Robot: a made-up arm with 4 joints. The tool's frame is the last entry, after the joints.
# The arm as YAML. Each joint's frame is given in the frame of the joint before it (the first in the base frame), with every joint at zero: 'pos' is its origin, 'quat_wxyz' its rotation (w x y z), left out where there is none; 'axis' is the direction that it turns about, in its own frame. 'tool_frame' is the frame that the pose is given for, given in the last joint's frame.
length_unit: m
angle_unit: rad
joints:
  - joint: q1
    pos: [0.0, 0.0, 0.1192]
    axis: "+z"
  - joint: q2
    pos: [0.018, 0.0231, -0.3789]
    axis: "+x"
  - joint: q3
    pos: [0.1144, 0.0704, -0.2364]
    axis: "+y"
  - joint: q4
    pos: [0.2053, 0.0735, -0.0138]
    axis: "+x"
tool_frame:
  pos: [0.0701, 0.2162, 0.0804]
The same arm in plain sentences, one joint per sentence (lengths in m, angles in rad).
The arm has four revolute joints in a row. What follows holds with every joint at zero, and every direction is one of the base frame's.
Joint 1 is mounted 0.1192 m along +z from the base frame's origin and rotates about +z.
Joint 2 is mounted 0.018 m along +x and 0.0231 m along +y and 0.3789 m along -z from joint 1 and rotates about +x.
Joint 3 is mounted 0.1144 m along +x and 0.0704 m along +y and 0.2364 m along -z from joint 2 and rotates about +y.
Joint 4 is mounted 0.2053 m along +x and 0.0735 m along +y and 0.0138 m along -z from joint 3 and rotates about +x.
The tool frame, which is the frame that the pose is given for, is mounted 0.0701 m along +x and 0.2162 m along +y and 0.0804 m along +z from joint 4; its axes are parallel to the base frame's.

